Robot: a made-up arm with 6 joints. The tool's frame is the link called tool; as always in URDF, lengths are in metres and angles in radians.
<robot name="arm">
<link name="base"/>
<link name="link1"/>
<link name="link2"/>
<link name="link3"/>
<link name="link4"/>
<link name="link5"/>
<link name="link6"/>
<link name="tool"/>
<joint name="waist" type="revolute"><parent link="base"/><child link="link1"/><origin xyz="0.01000 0.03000 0.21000" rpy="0.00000 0.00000 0.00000"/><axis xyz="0 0 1"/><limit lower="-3.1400" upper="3.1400"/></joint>
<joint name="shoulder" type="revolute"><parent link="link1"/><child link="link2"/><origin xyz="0.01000 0.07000 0.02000" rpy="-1.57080 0.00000 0.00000"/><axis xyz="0 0 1"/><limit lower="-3.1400" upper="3.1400"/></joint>
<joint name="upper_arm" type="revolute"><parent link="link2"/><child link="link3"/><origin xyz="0.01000 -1.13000 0.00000" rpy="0.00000 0.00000 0.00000"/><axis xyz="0 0 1"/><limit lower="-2.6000" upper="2.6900"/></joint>
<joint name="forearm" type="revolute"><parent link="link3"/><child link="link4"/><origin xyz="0.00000 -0.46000 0.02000" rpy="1.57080 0.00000 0.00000"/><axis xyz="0 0 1"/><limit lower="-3.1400" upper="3.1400"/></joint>
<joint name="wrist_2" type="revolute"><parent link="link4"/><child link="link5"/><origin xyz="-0.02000 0.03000 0.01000" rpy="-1.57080 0.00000 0.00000"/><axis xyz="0 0 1"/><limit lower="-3.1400" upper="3.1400"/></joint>
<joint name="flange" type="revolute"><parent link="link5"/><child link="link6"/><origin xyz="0.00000 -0.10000 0.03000" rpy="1.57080 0.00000 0.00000"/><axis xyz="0 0 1"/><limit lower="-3.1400" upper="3.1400"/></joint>
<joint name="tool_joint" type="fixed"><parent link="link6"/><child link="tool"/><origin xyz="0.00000 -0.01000 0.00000" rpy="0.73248 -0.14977 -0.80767"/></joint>
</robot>
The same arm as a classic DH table. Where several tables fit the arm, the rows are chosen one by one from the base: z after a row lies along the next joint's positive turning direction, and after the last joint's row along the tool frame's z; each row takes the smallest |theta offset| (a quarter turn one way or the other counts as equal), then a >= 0, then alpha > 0; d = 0 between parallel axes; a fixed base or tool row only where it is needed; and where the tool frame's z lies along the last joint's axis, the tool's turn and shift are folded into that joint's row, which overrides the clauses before.
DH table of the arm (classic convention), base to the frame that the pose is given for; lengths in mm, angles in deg. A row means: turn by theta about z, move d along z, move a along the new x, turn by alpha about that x. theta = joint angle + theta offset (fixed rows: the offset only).
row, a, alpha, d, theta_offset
base (fixed), 31.6, 0, 0, 71.57
waist, 10, -90, 230, -71.57
shoulder, 1130, 0, 0, -89.49
upper_arm, 0, 90, 90, 89.49
forearm, -20, -90, 470, 0
wrist_2, 0, 90, 60, 0
flange, 8.3, 42.68, 93.9, -55.7
tool (fixed), 0, 0, 8.3, 12.72
Joint limits (deg, base to tool): -179.91..179.91 -179.91..179.91 -148.97..154.13 -179.91..179.91 -179.91..179.91 -179.91..179.91

